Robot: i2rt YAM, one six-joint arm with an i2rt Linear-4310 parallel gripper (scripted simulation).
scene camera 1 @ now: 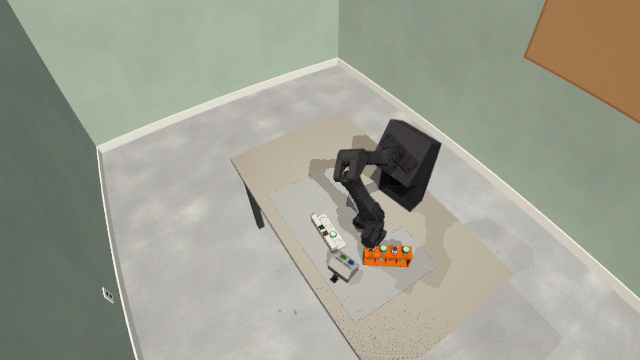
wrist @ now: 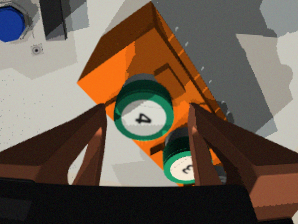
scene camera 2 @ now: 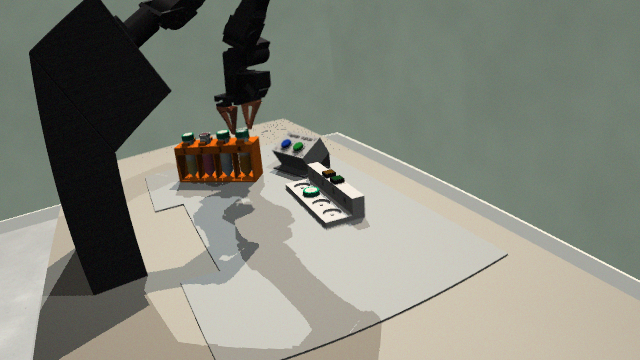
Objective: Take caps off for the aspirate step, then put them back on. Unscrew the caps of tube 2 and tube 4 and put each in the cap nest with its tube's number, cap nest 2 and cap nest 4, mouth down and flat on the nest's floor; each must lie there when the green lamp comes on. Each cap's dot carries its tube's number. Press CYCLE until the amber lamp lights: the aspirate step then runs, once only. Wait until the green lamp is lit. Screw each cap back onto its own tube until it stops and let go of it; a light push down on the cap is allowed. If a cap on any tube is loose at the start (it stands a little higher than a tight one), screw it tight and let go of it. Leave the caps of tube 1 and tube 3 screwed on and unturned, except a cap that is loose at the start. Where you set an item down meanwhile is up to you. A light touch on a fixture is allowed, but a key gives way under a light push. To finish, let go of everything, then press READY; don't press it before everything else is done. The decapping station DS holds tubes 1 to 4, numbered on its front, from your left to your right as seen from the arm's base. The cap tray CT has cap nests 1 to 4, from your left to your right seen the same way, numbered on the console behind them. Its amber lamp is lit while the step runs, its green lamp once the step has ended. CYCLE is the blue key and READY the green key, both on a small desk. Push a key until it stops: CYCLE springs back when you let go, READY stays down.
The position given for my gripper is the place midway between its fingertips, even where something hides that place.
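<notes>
From scene camera 1 I can see a grey mat [scene camera 1: 372, 286]. Scene camera 2 gives me the mat [scene camera 2: 284, 278] again, and there's also a small key desk [scene camera 2: 314, 150] and my gripper [scene camera 2: 241, 131]. And on the wrist view, I'm seeing my gripper [wrist: 147, 112] along with the mat [wrist: 240, 57].
</notes>
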